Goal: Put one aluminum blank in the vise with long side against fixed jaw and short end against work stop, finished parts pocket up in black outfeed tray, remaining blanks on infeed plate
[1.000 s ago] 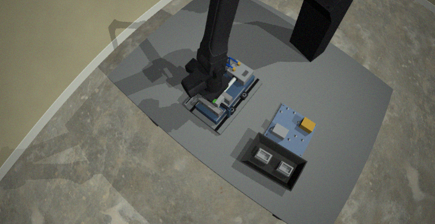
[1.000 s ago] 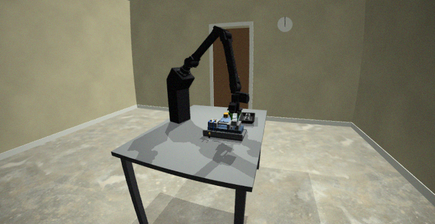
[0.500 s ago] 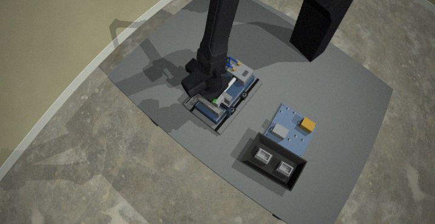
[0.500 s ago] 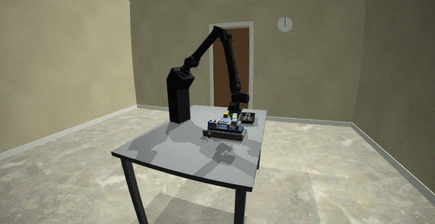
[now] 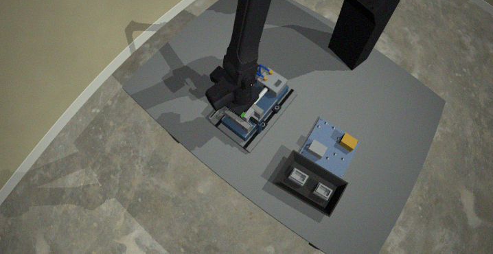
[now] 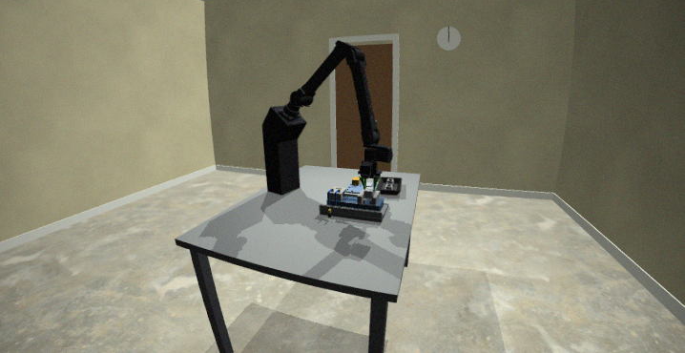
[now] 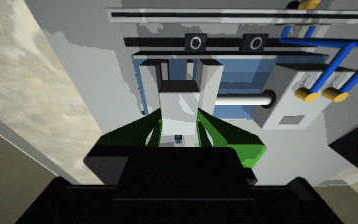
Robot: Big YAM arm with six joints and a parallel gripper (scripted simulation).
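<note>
The fixed jaw lies 3 cm ahead of my hand and 4 cm below it. From my hand the other things lie so: moving jaw: 4 cm behind, 4 cm below; then blue infeed plate: 10 cm behind, 33 cm to the left, 11 cm below; then white rod: 9 cm behind, 1 cm to the left, 4 cm below.
</note>
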